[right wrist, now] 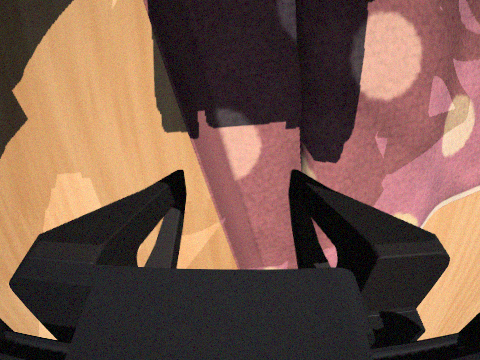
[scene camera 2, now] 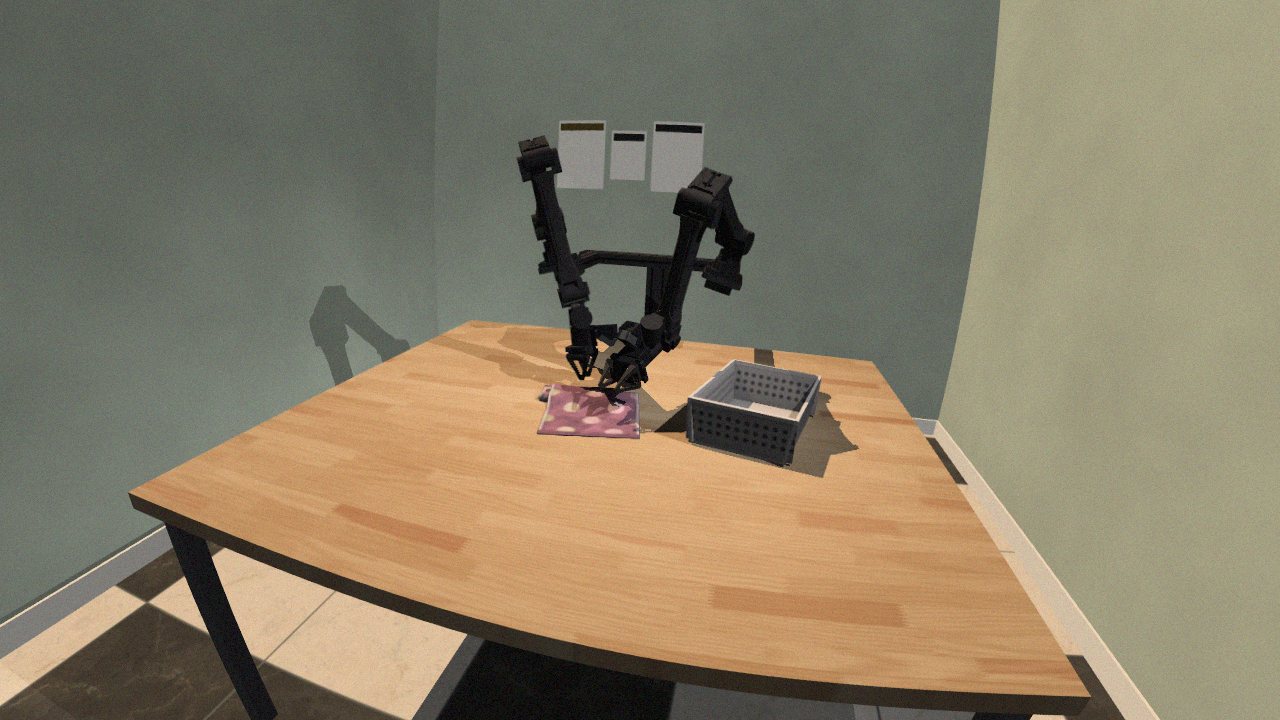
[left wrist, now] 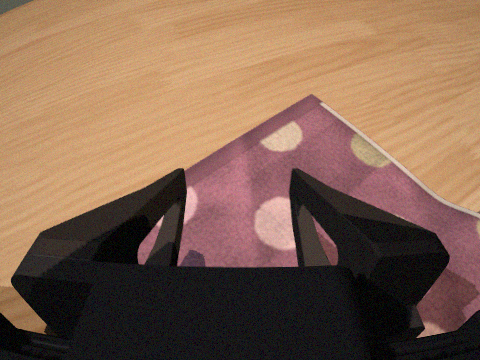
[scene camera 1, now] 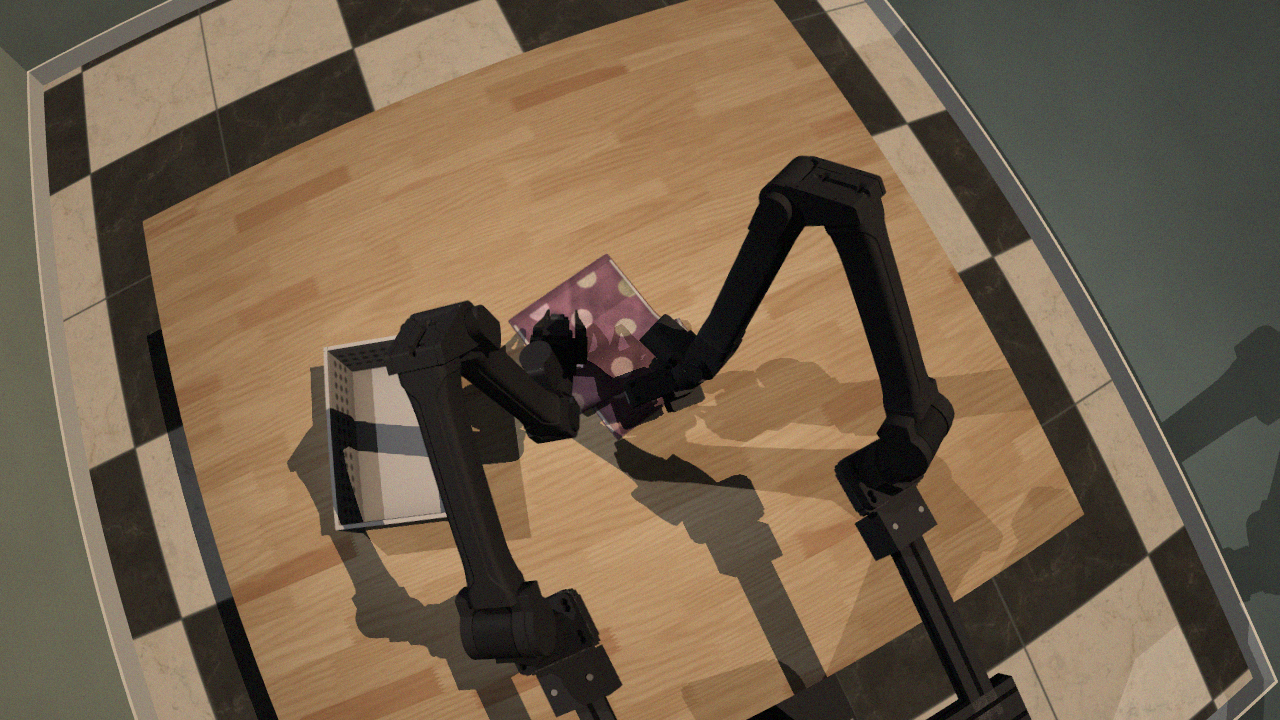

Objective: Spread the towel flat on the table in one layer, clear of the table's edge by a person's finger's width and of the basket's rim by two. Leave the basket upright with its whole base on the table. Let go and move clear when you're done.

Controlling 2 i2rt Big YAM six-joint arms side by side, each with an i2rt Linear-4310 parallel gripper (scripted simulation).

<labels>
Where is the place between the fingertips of the left gripper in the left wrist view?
238, 180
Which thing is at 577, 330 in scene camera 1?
The left gripper.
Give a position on a grey basket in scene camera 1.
379, 466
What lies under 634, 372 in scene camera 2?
The left gripper.
</labels>
